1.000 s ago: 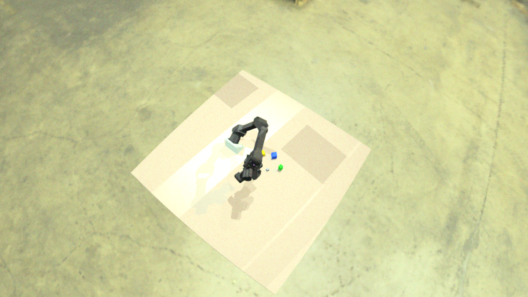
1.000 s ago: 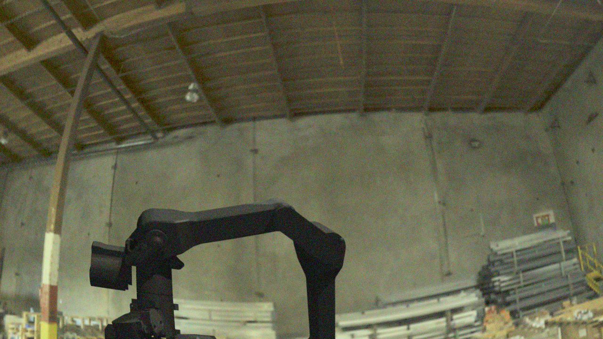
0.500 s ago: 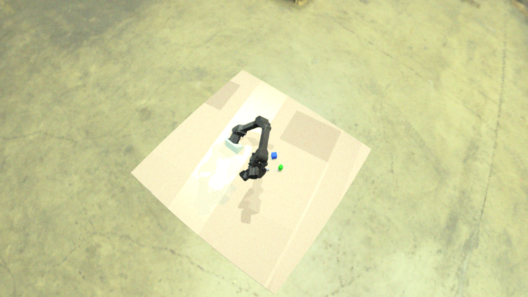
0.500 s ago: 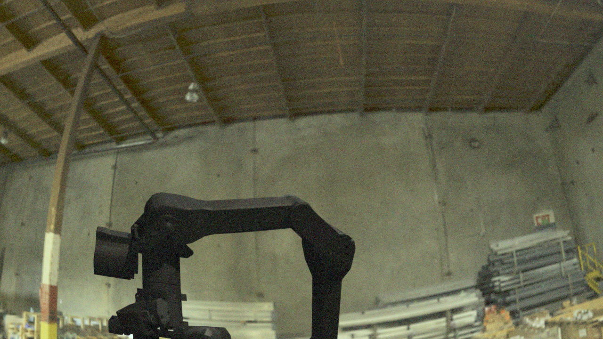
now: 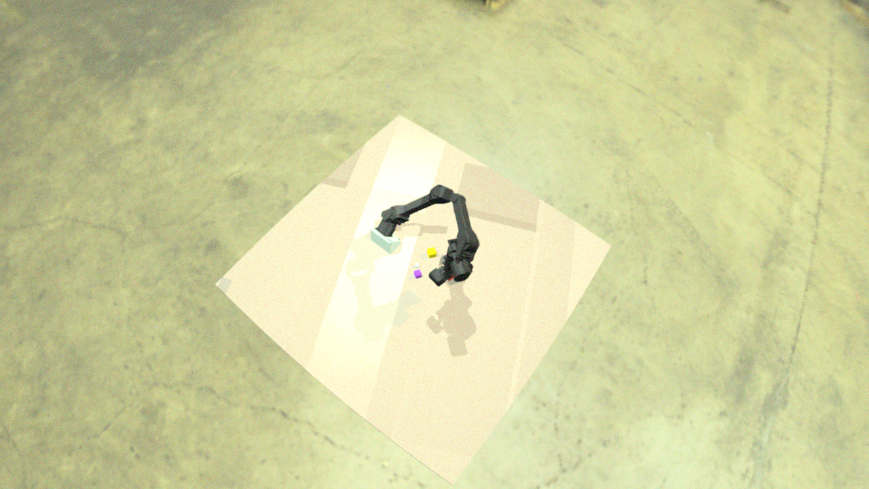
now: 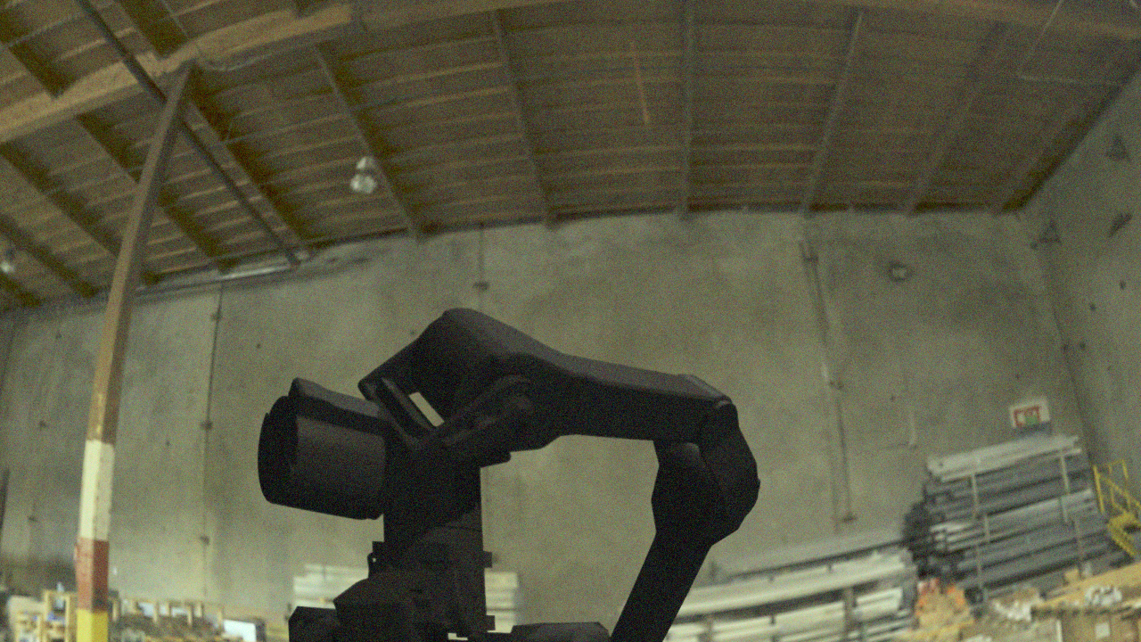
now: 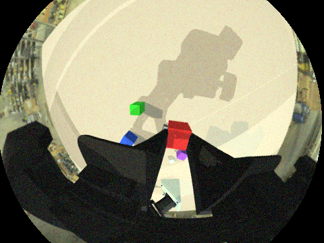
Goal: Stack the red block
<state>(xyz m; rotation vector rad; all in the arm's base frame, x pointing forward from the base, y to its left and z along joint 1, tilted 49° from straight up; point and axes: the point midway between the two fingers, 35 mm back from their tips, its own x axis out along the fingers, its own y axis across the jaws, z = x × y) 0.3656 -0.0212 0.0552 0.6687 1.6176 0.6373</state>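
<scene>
The small grey block is 12 cm below my gripper tip, 5 cm behind it and 1 cm to the left of it. From my gripper tip the other things lie so: red block: right at my gripper tip; then blue block: 12 cm to the left, 11 cm below, 9 cm behind.
</scene>
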